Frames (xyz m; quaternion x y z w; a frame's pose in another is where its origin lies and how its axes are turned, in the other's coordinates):
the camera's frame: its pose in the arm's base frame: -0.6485 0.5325 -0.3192 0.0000 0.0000 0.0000 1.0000
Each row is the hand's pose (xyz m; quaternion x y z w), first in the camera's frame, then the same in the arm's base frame.
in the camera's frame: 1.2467 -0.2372 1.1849 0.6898 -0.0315 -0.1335 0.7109
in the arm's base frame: 0.5982 0.2953 0.8657 0.6898 -0.0315 -0.1335 0.7109
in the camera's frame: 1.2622 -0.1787 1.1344 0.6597 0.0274 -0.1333 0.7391
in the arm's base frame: 0.6137 0.3538 0.8152 0.6597 0.0274 -0.1333 0.7391
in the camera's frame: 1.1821 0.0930 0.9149 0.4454 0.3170 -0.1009 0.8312
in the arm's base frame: 0.5336 0.6255 0.5957 0.4454 0.3170 -0.1009 0.8312
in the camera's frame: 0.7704 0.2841 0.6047 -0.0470 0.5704 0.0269 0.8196
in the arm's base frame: 0.1219 0.8166 0.2855 -0.0470 0.5704 0.0269 0.8196
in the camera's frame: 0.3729 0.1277 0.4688 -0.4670 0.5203 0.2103 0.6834
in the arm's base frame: -0.2756 0.6602 0.1496 -0.4670 0.5203 0.2103 0.6834
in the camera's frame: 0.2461 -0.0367 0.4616 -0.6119 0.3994 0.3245 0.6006
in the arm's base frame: -0.4024 0.4958 0.1424 -0.6119 0.3994 0.3245 0.6006
